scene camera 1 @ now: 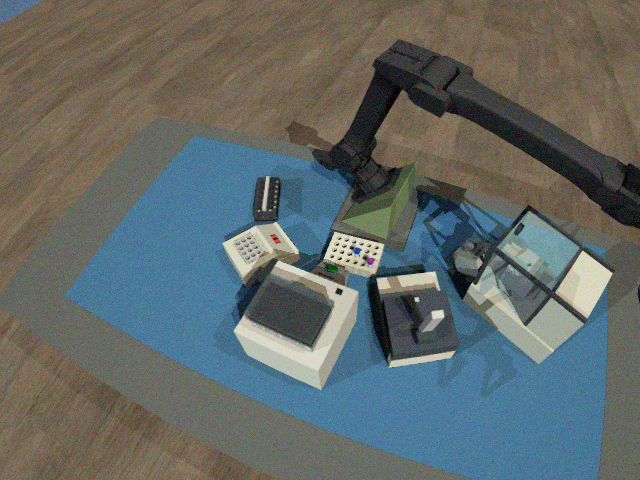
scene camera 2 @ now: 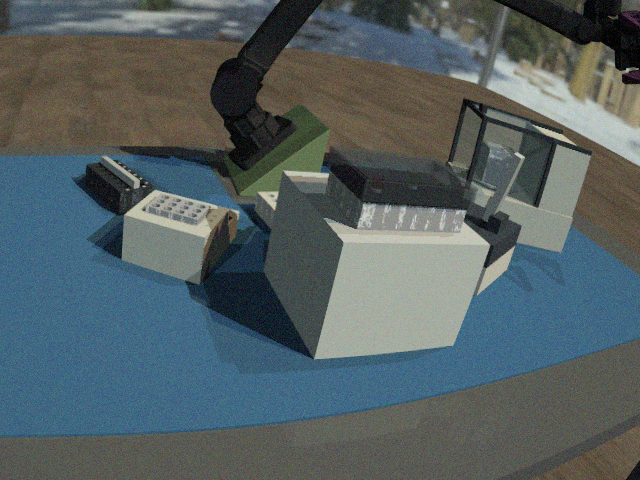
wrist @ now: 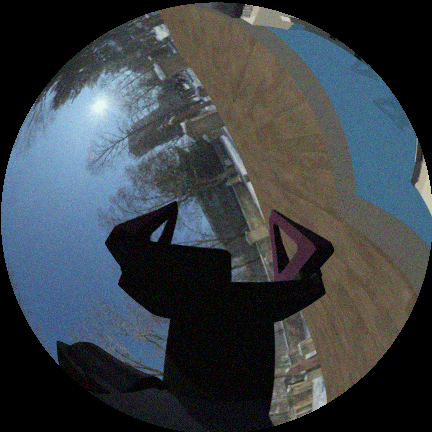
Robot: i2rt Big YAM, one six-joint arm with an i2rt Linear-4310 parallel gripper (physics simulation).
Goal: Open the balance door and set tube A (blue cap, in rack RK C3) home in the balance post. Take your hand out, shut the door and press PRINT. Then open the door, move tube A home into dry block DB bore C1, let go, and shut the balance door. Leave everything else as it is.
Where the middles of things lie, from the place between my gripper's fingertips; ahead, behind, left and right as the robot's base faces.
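Labels:
The glass-box balance [scene camera 1: 538, 285] has my hand 320 mm above it, 230 mm past it and 60 mm to the left of it. Going by their middles, of the things named here the balance is the nearest to my hand. There is also the large box with dark lid [scene camera 2: 373, 257], which is 520 mm to the right of my hand, 330 mm below it and 20 mm ahead of it.

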